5 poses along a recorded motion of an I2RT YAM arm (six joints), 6.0 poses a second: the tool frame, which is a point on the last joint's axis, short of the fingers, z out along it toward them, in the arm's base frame.
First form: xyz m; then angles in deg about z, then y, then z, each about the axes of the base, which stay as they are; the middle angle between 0 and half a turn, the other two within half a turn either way.
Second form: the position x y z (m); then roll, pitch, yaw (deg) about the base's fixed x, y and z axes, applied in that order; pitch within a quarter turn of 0, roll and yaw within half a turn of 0. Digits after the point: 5 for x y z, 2 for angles.
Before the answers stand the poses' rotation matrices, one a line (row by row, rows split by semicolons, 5 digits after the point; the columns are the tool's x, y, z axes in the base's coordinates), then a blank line. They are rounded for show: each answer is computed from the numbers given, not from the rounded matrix.
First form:
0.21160 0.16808 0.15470 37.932 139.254 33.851
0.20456 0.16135 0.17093 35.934 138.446 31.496
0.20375 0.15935 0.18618 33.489 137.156 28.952
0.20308 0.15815 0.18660 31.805 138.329 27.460
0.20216 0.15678 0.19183 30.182 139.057 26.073
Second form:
-0.83869 -0.05258 0.54207; 0.17766 0.91446 0.36358; -0.51482 0.40124 -0.75761
-0.82325 -0.04855 0.56560; 0.18384 0.91984 0.34655; -0.53709 0.38927 -0.74833
-0.80217 -0.04971 0.59502; 0.18681 0.92561 0.32917; -0.56712 0.37521 -0.73321
-0.80632 -0.04257 0.58995; 0.17492 0.93563 0.30658; -0.56502 0.35040 -0.74697
-0.80748 -0.03882 0.58862; 0.16460 0.94337 0.28802; -0.56647 0.32945 -0.75536

0.21160 0.16808 0.15470 152.09 30.99 168.04
0.20456 0.16135 0.17093 152.52 32.49 167.41
0.20375 0.15935 0.18618 152.90 34.55 166.89
0.20308 0.15815 0.18660 154.87 34.40 167.76
0.20216 0.15678 0.19183 156.44 34.50 168.48

